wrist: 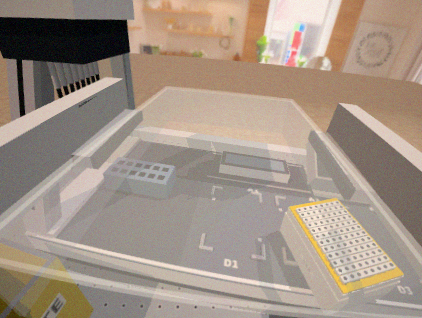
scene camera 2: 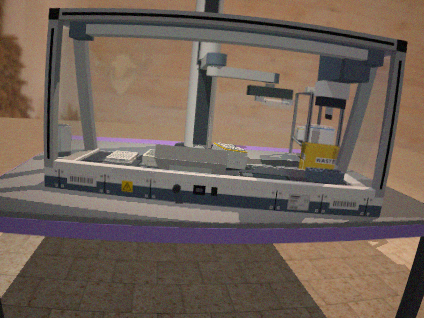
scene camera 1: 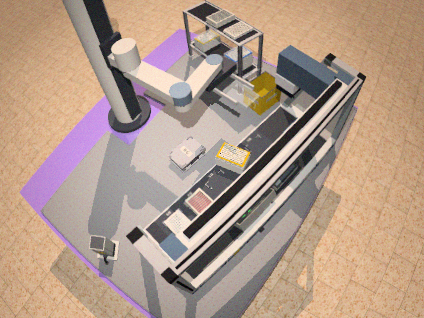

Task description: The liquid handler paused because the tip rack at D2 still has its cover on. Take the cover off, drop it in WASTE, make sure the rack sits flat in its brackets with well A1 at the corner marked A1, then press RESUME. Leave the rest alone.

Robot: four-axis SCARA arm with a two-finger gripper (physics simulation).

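Where they show: gripper, fingertip midpoint: [wrist: 227, 109] [scene camera 2: 277, 100] [scene camera 1: 245, 95]; arm's base at its link origin: [scene camera 1: 129, 114].
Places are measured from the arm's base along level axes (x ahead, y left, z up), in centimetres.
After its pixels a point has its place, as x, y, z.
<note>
My gripper [scene camera 1: 234, 89] [scene camera 2: 274, 98] {59.6, 20.7, 30.7} [wrist: 227, 109] {59.6, 20.7, 30.7} is shut on the clear cover [scene camera 1: 240, 95] {57.8, 19.6, 30.7} [scene camera 2: 280, 103] [wrist: 225, 107] {60.2, 20.7, 30.5}, held level above the deck's edge. In scene camera 1 the cover overlaps the near side of the yellow WASTE bin [scene camera 1: 269, 104] {62.0, 41.9, 4.7} [scene camera 2: 320, 156] [wrist: 47, 295]; the bin's corner shows low left through the cover in the wrist view. The yellow-rimmed tip rack [scene camera 1: 233, 154] [scene camera 2: 230, 147] [wrist: 345, 245] is uncovered at D2. Its top looks tilted and it stands skewed to its corner brackets. Its well A1 cannot be read. RESUME cannot be made out.
The gantry beam [scene camera 1: 270, 155] {86.0, -10.3, 52.3} [scene camera 2: 225, 37] {92.5, -7.2, 45.4} spans the deck. A pipette head [scene camera 2: 332, 90] hangs near WASTE. A blue tube rack [wrist: 140, 175] and a reservoir [wrist: 255, 172] stand on the deck. A shelf rack [scene camera 1: 240, 60] {44.3, 41.9, 26.8} stands behind WASTE; a white box [scene camera 1: 187, 152] {44.9, -4.2, 6.3} lies beside the deck.
</note>
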